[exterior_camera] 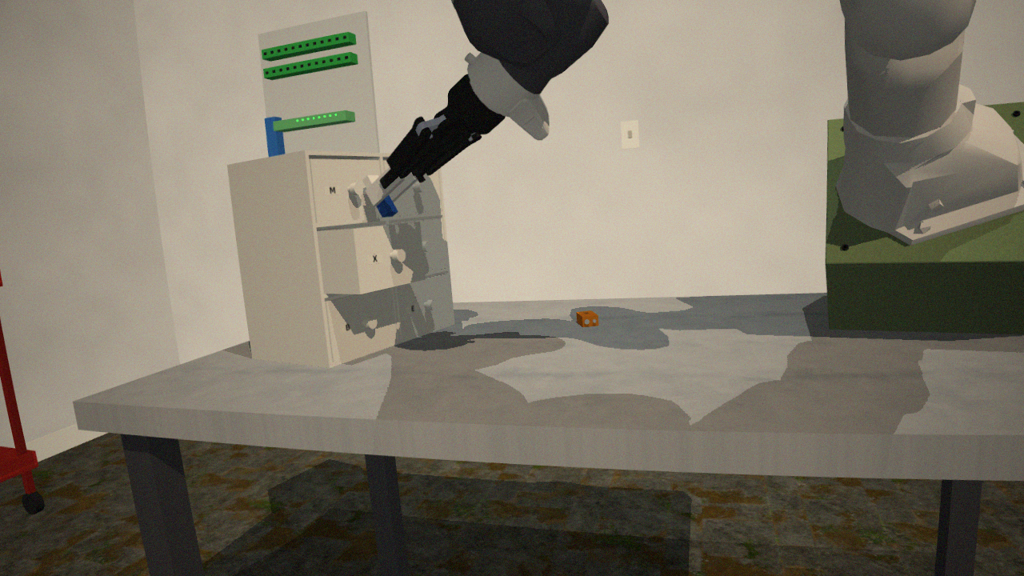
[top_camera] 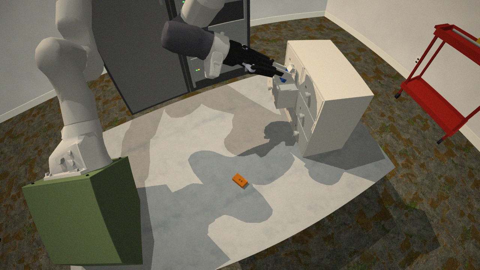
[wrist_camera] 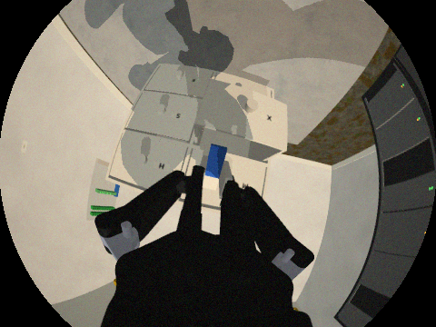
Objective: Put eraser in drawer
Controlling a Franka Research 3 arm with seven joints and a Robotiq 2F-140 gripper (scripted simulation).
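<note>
The eraser is 3 cm ahead of my hand and 1 cm below it. Also, from my hand: drawer marked X: 7 cm ahead, 2 cm to the left, 12 cm below; small orange block: 22 cm behind, 20 cm to the right, 24 cm below.
</note>
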